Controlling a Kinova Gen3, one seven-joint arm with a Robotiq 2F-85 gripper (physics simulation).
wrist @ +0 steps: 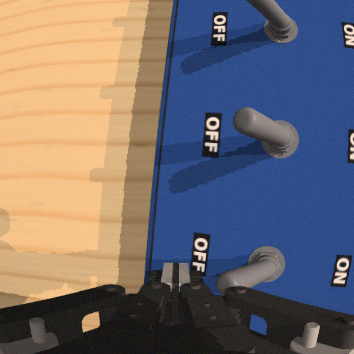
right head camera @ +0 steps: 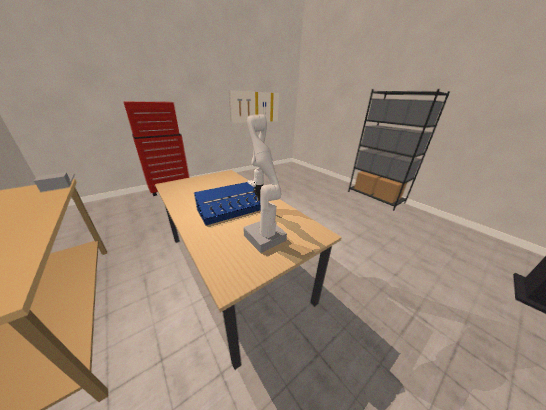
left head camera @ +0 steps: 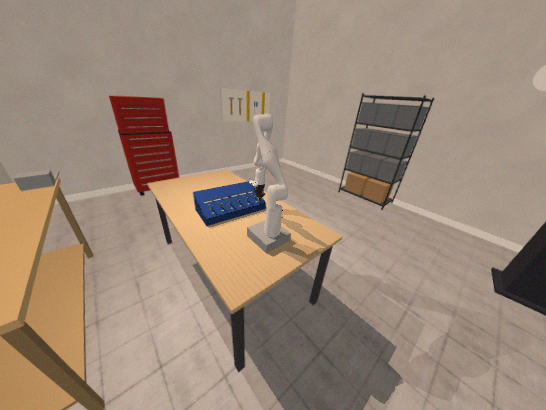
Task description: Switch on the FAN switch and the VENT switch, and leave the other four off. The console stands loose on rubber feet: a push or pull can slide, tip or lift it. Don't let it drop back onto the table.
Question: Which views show the blue console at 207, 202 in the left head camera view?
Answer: The wrist view, the right head camera view and the left head camera view: all of them.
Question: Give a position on a blue console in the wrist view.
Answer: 220, 199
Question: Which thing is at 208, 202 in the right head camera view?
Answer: A blue console.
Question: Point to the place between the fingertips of the gripper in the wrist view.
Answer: At 175, 278
